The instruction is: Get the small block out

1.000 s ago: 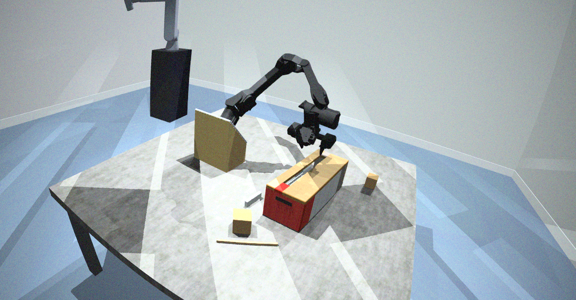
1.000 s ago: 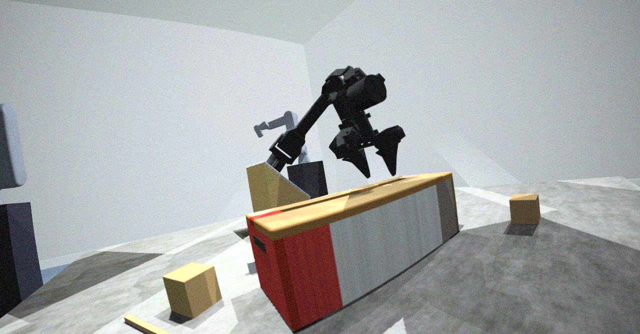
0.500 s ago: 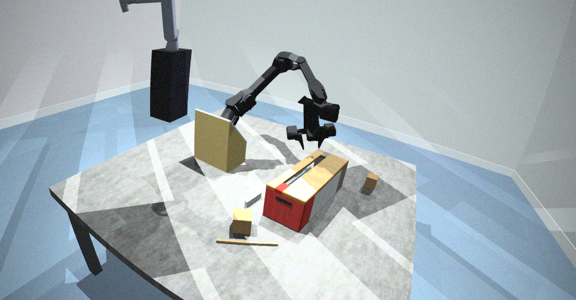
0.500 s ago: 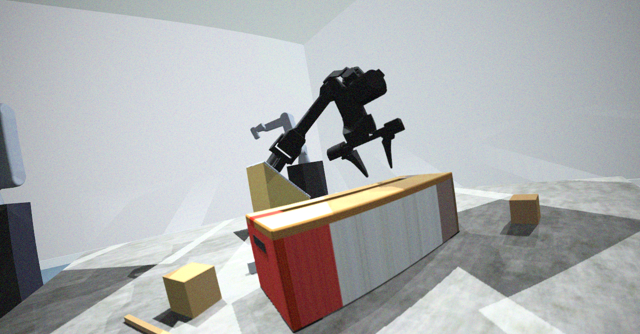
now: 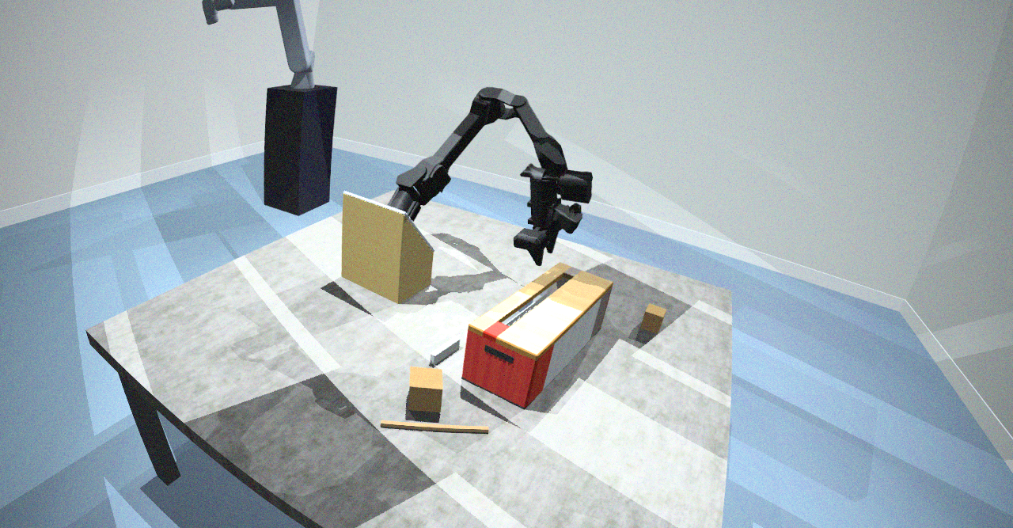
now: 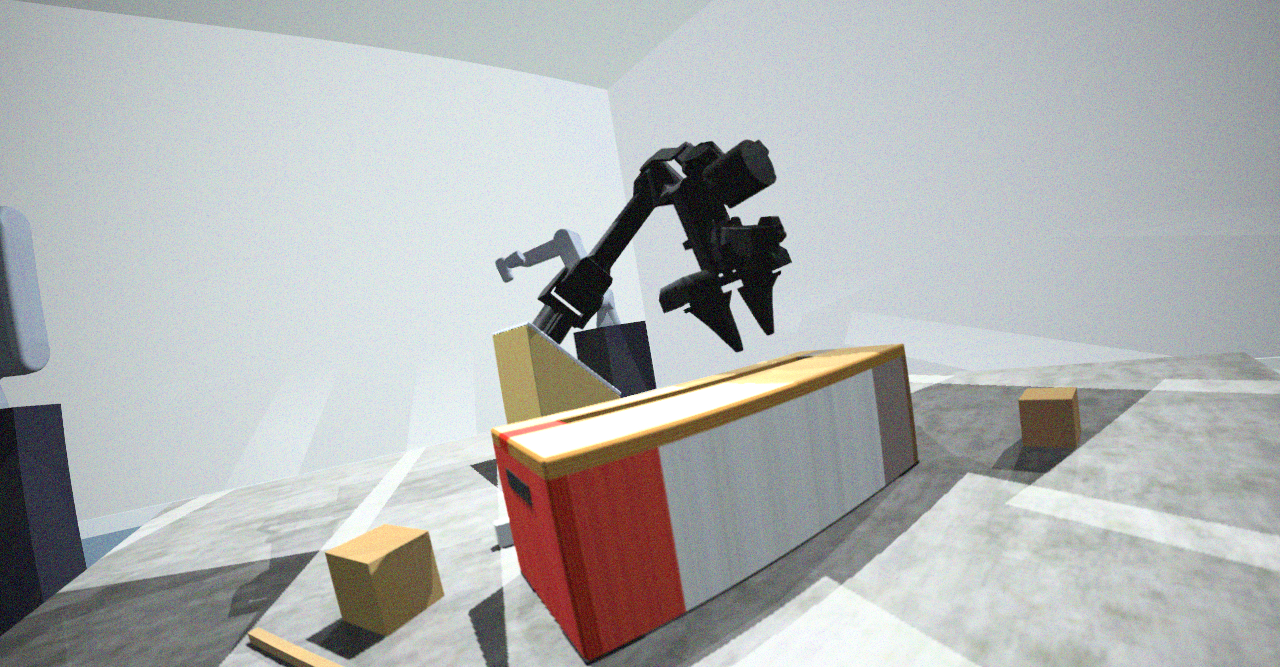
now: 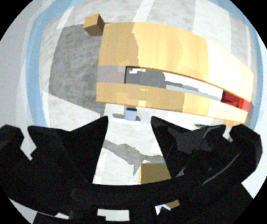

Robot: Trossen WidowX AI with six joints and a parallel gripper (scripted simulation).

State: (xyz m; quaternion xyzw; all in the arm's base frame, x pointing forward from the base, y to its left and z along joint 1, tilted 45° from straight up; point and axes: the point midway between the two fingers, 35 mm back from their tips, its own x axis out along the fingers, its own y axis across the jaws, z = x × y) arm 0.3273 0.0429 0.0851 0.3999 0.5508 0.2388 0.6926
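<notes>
The dark bluish block is 14 cm below my gripper tip, 3 cm behind it and 2 cm to the left of it. The rest, counted from my gripper tip: tan cube (42 cm to the right, 12 cm below, 8 cm behind); then long box (14 cm to the right, 9 cm below, 2 cm ahead); then thin wooden stick (48 cm to the right, 15 cm below, 4 cm behind).
</notes>
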